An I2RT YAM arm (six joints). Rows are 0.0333 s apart.
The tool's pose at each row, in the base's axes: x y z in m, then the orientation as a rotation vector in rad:
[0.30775, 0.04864, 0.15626, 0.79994, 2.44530, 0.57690]
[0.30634, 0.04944, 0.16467, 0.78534, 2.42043, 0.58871]
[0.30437, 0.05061, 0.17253, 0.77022, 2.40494, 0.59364]
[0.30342, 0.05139, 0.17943, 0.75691, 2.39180, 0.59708]
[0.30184, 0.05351, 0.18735, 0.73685, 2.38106, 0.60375]
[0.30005, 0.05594, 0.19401, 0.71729, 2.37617, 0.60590]
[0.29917, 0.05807, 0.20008, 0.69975, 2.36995, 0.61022]
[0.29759, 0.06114, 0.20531, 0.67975, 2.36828, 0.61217]
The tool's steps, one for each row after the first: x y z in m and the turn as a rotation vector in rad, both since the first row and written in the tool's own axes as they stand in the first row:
[-0.00123, 0.00443, -0.00723, -0.02057, -0.01853, -0.00654]
[-0.00165, 0.00861, -0.01426, -0.03355, -0.03134, -0.01550]
[-0.00273, 0.01242, -0.02004, -0.04426, -0.04247, -0.02364]
[-0.00284, 0.01749, -0.02667, -0.05780, -0.05053, -0.03608]
[-0.00220, 0.02204, -0.03236, -0.06614, -0.05506, -0.04953]
[-0.00220, 0.02644, -0.03713, -0.07581, -0.05969, -0.06097]
[-0.00084, 0.03080, -0.04143, -0.08285, -0.06126, -0.07498]

